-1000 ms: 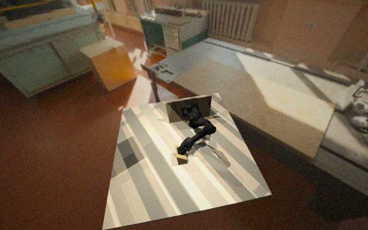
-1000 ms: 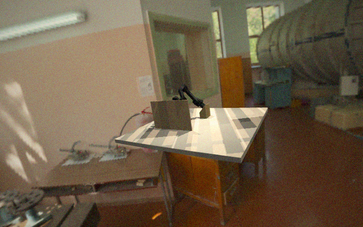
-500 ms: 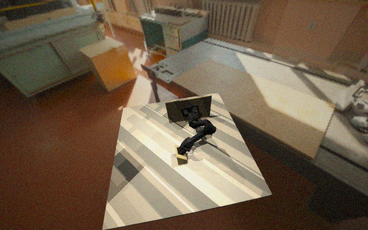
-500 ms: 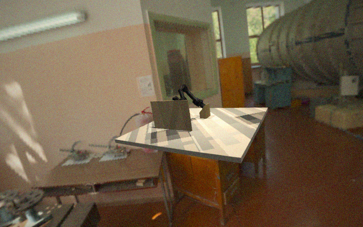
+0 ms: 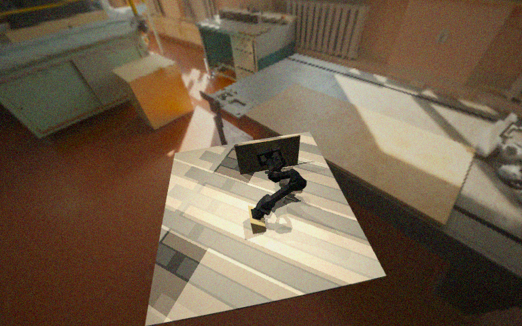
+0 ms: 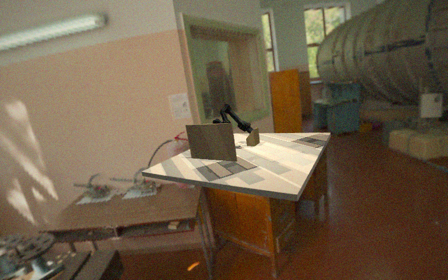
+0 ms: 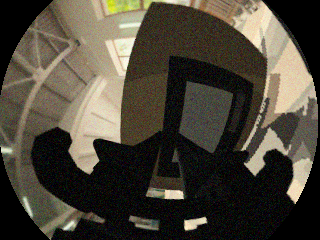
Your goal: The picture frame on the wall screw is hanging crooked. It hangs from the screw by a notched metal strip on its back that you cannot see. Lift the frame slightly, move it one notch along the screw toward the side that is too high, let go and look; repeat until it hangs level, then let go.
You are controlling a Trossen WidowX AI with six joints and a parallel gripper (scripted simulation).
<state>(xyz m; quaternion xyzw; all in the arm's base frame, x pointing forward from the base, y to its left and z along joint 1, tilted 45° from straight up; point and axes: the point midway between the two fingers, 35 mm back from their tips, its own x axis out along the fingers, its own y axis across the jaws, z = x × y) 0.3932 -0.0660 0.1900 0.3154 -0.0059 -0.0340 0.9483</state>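
Right now my gripper tip is 50 mm above the black picture frame and 10 mm to the left of it. The rest, counted from my gripper tip: tan wall board (70 mm below, 20 mm ahead, 10 mm to the right).
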